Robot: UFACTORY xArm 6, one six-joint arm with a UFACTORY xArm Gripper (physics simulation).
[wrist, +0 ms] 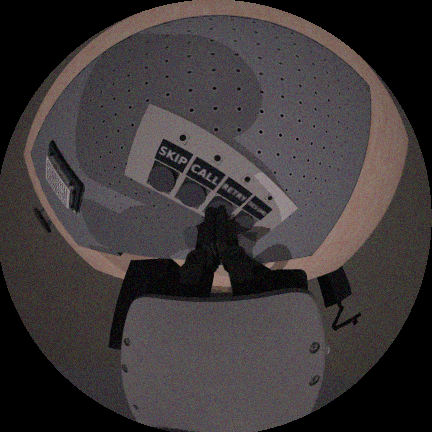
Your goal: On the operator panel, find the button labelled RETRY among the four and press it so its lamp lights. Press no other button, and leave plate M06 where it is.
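Places are measured from the arm's base along level axes (x ahead, y left, z up), in millimetres.
Where they show: gripper, fingertip midpoint: (217, 219).
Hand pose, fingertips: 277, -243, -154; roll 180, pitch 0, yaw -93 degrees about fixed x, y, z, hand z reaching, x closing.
Note:
After its pixels a point has its place, as x, y, z.
The pale operator panel (142, 142) @[361, -203, -164] lies tilted across the wrist view, with four dark labels and round grey buttons. From the left come the SKIP button (161, 179) @[326, -206, -161], the CALL button (192, 194) @[304, -227, -161], the RETRY button (229, 203) @[286, -256, -162] and a fourth button (245, 222) @[260, -268, -161], whose small label seems to read RESUME. The lamps above the labels look dark. My gripper (217, 219) @[277, -243, -154] is shut and empty. Its fingertips overlap the lower part of the RETRY button and hide it; whether they touch it I cannot tell. I cannot make out a marking M06 anywhere.
The panel is on a grey perforated board (310, 125) @[345, -380, -216] with a light wooden border (387, 135). A dark framed item with a whitish ribbed face (59, 182) @[419, 58, -191] stands at the board's left edge. Broad shadows fall around the panel.

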